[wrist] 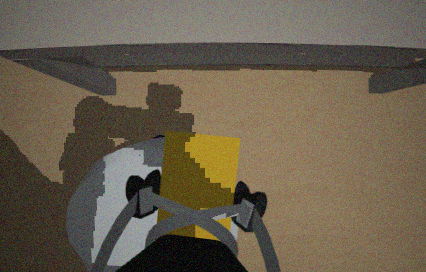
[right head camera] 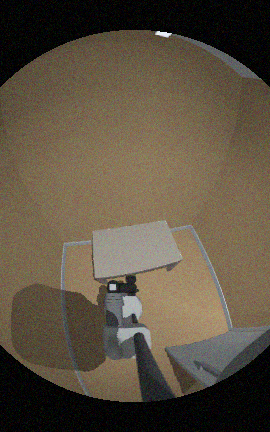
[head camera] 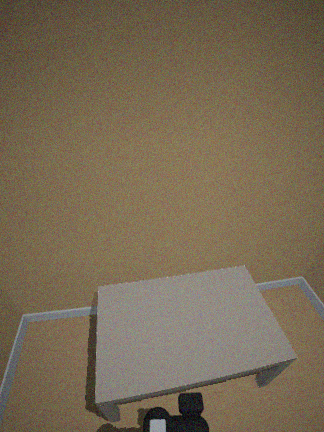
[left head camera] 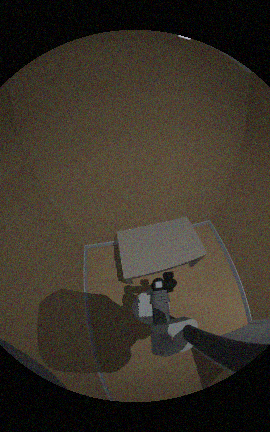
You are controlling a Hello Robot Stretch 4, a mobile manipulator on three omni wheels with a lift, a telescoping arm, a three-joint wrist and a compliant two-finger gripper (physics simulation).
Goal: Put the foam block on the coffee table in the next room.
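Pixels of known places: gripper, fingertip midpoint: (wrist: 197,191); robot's base at its link origin: (right head camera: 123,307) (left head camera: 149,305).
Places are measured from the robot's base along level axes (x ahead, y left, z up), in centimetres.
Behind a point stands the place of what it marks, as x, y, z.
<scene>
The foam block (wrist: 212,160) @[20.8, -9.6, 57.1] is yellow and sits between the two black fingertips in the wrist view, partly in shadow. My gripper (wrist: 197,191) @[17.5, -8.7, 53.8] is shut on it. The coffee table (head camera: 185,330) @[59.0, -14.4, 42.3] (left head camera: 160,247) @[59.7, -14.2, 42.3] (right head camera: 135,250) @[58.9, -16.1, 42.3] (wrist: 215,22) @[38.4, -8.1, 42.3] is a pale grey rectangle with short legs, slightly turned. In the wrist view its near edge runs across the top, beyond the block and apart from it in the picture. In the head views the wrist is at the table's near edge, and the block and fingers are hidden there.
A grey door-like panel (right head camera: 210,350) @[-69.8, -81.1, 40.0] stands at the lower right. Walls with a pale baseboard (head camera: 60,313) @[88.7, 66.2, 4.2] (right head camera: 62,290) @[14.6, 80.4, 2.5] (left head camera: 231,262) @[30.5, -129.6, 4.6] run behind and on both sides of the table. Part of my round white base (wrist: 125,200) @[5.8, 6.8, 18.7] shows left of the block. My shadow (right head camera: 55,325) @[-31.9, 75.6, 23.5] lies on the left.
</scene>
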